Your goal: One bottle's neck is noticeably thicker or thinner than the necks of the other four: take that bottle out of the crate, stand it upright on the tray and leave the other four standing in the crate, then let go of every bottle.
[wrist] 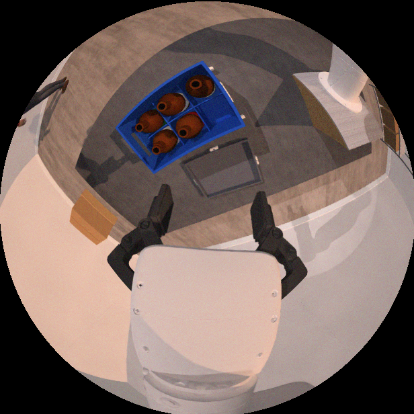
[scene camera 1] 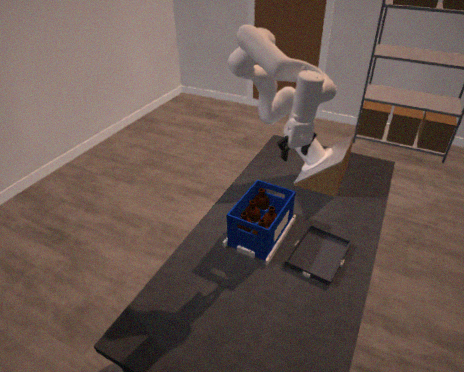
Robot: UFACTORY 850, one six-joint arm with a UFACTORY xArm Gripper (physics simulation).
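Note:
A blue crate (scene camera 1: 240,243) (wrist: 220,129) stands on the table with five brown bottles upright in it. In the wrist view, three bottles (wrist: 205,87) (wrist: 174,104) (wrist: 152,121) fill the far row, and two bottles (wrist: 191,125) (wrist: 166,141) stand in the near row, whose right compartment is empty. The far right bottle's mouth looks somewhat wider, but I cannot tell for certain which neck differs. The shallow dark tray (scene camera 1: 320,254) (wrist: 225,169) lies beside the crate and is empty. My gripper (scene camera 1: 295,152) (wrist: 212,196) is open and empty, high above the table, away from the bottles.
White brackets (scene camera 1: 246,251) (wrist: 225,91) edge the crate's foot. The robot's base block (scene camera 1: 341,172) (wrist: 320,112) stands at the table's back end. A shelf unit (scene camera 1: 371,69) stands by the wall. A person's legs (wrist: 47,95) show at the wrist view's left edge, beyond the table.

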